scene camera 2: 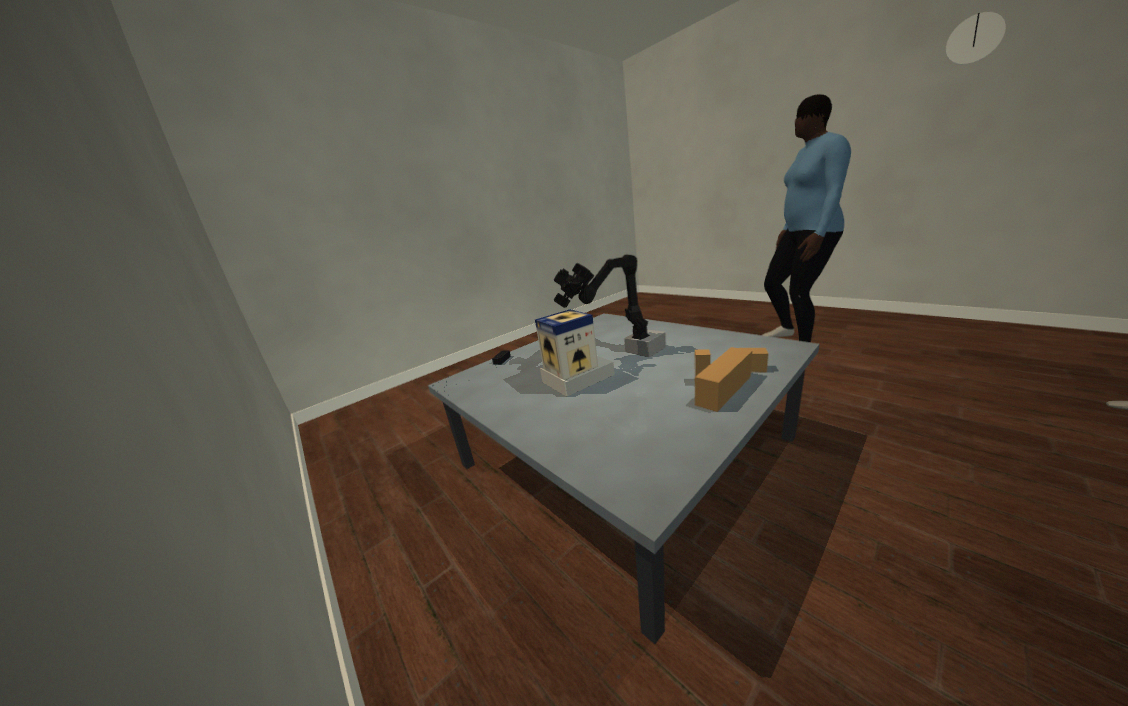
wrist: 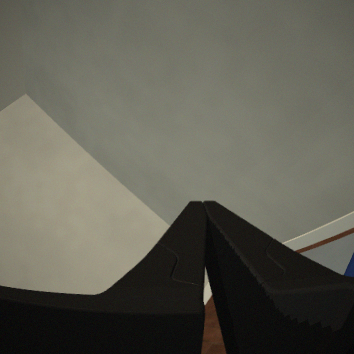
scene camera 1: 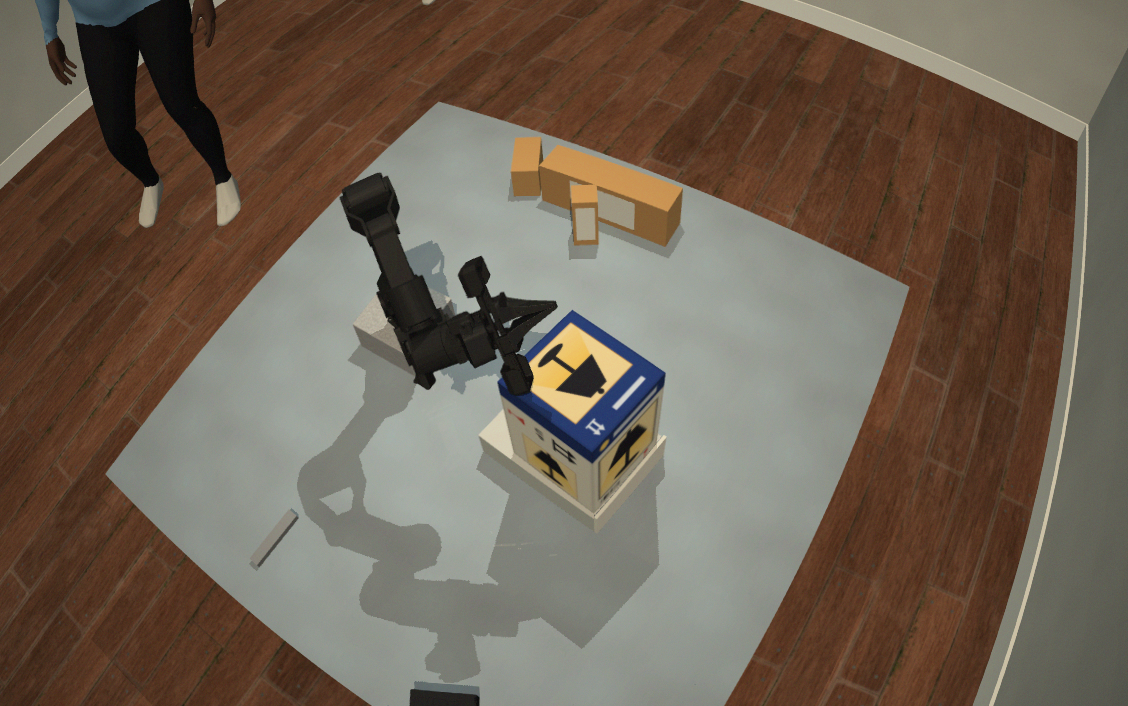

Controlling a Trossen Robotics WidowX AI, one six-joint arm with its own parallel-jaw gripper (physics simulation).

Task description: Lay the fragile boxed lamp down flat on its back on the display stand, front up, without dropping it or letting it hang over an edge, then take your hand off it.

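Pixels of known places: gripper, fingertip midpoint: (scene camera 2: 568,283) (wrist: 200,213) (scene camera 1: 556,304); arm's base, origin of the base link: (scene camera 2: 640,336).
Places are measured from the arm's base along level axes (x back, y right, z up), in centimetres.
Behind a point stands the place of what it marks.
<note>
The boxed lamp (scene camera 1: 586,407) @[z 21.2, x -46.1, y 2.2 cm] (scene camera 2: 567,345) @[z 12.3, x -46.9, y -9.3 cm] rests on the pale display stand (scene camera 1: 493,439) @[z -1.5, x -29.3, y 7.5 cm] (scene camera 2: 586,381) @[z -5.0, x -41.2, y -10.8 cm]. Its upper face is level, blue-edged, with a lamp picture; two visible sides also carry lamp pictures. Which face is the front I cannot tell. More bare stand shows at the left in scene camera 1; the far edges are hidden. A blue sliver of the box (wrist: 351,265) @[z 21.2, x -45.2, y -8.8 cm] shows in the wrist view. My black gripper (scene camera 1: 554,306) @[z 34.1, x -38.0, y -1.7 cm] (scene camera 2: 570,284) @[z 34.1, x -38.0, y -1.7 cm] (wrist: 200,213) @[z 34.1, x -38.0, y -1.7 cm] is shut and empty, fingertips together. It hangs above the box's level, apart from it in scene camera 2.
Orange boxes (scene camera 1: 611,195) @[z 1.7, x -10.6, y -47.4 cm] (scene camera 2: 722,378) @[z 3.1, x -18.0, y -56.7 cm] stand near one table edge. The arm's base block (scene camera 1: 378,333) @[z -0.2, x 2.4, y 6.2 cm] (scene camera 2: 644,343) @[z -1.0, x -3.6, y -6.1 cm] is beside the stand. A thin grey bar (scene camera 1: 274,539) @[z -6.5, x -10.5, y 49.2 cm] and a dark block (scene camera 1: 444,697) @[z -4.2, x -54.4, y 47.4 cm] (scene camera 2: 500,357) @[z -4.2, x -57.1, y 44.6 cm] lie on the table (scene camera 1: 748,374) @[z -7.7, x -54.4, y -34.7 cm]. A person (scene camera 2: 819,191) stands beyond it.
</note>
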